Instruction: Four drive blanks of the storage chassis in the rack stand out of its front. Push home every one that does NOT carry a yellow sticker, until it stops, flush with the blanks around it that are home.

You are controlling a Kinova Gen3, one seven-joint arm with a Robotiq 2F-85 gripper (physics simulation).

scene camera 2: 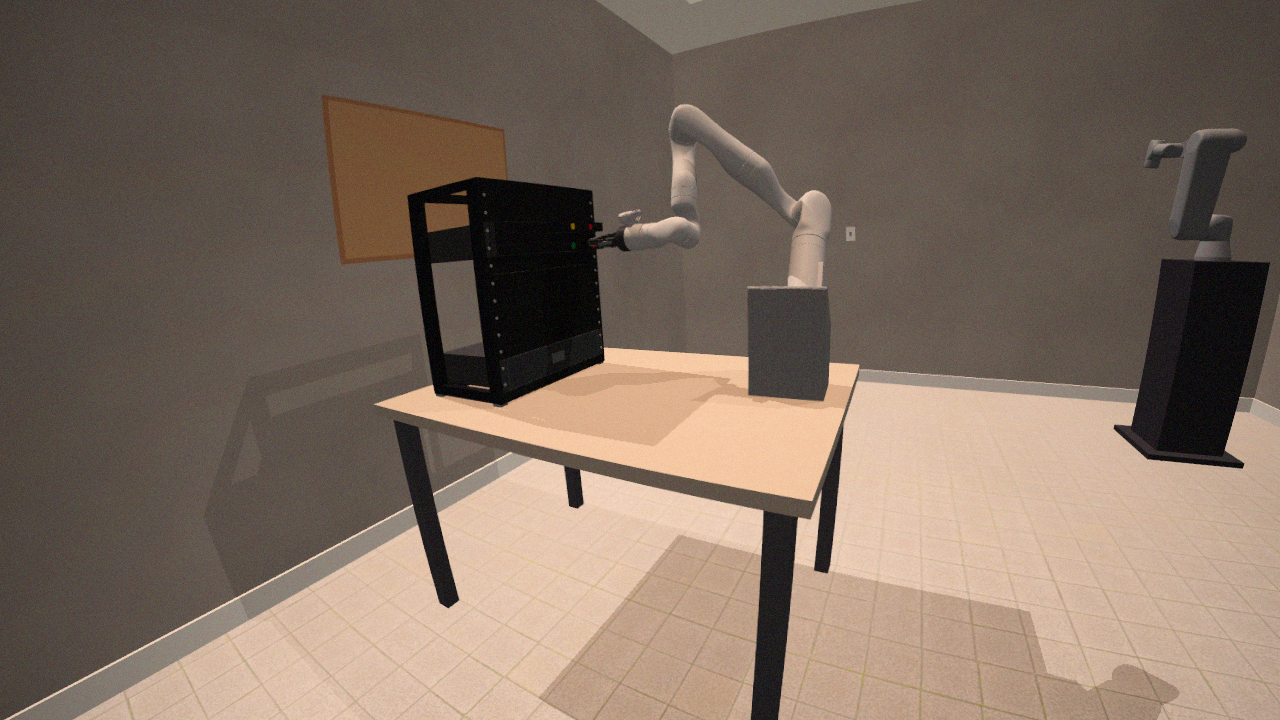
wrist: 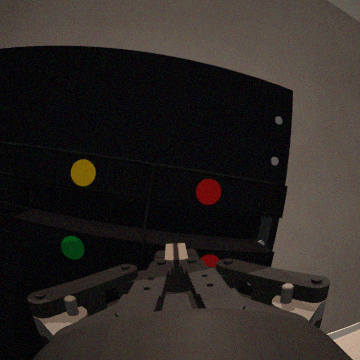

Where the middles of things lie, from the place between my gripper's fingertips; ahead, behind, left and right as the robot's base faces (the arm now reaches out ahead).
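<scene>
Black rack (scene camera 2: 540,325): from my hand, 180 mm ahead, 140 mm to the left, 120 mm below.
</scene>
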